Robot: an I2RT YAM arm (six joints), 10 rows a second.
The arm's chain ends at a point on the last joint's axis. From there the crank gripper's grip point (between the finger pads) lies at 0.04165 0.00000 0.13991 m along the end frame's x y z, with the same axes.
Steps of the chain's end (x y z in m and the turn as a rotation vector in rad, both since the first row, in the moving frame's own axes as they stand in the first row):
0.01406, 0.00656, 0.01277, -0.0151, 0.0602, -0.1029
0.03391, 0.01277, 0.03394, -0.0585, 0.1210, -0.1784
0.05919, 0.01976, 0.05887, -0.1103, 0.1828, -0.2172
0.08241, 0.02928, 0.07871, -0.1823, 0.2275, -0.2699
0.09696, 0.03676, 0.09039, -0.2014, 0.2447, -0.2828
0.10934, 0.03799, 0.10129, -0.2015, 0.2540, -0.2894
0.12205, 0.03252, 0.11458, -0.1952, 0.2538, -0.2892
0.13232, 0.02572, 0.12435, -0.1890, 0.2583, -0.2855
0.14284, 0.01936, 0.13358, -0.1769, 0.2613, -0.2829
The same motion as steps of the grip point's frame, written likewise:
0.02228, 0.00394, 0.01003, -0.0151, 0.0602, -0.1029
0.05046, 0.01187, 0.02790, -0.0585, 0.1210, -0.1784
0.08437, 0.02287, 0.04870, -0.1103, 0.1828, -0.2172
0.11424, 0.03808, 0.06463, -0.1823, 0.2275, -0.2699
0.13123, 0.04689, 0.07475, -0.2014, 0.2447, -0.2828
0.14475, 0.04751, 0.08500, -0.2015, 0.2540, -0.2894
0.15732, 0.04124, 0.09843, -0.1952, 0.2538, -0.2892
0.16804, 0.03375, 0.10797, -0.1890, 0.2583, -0.2855
0.17872, 0.02590, 0.11718, -0.1769, 0.2613, -0.2829

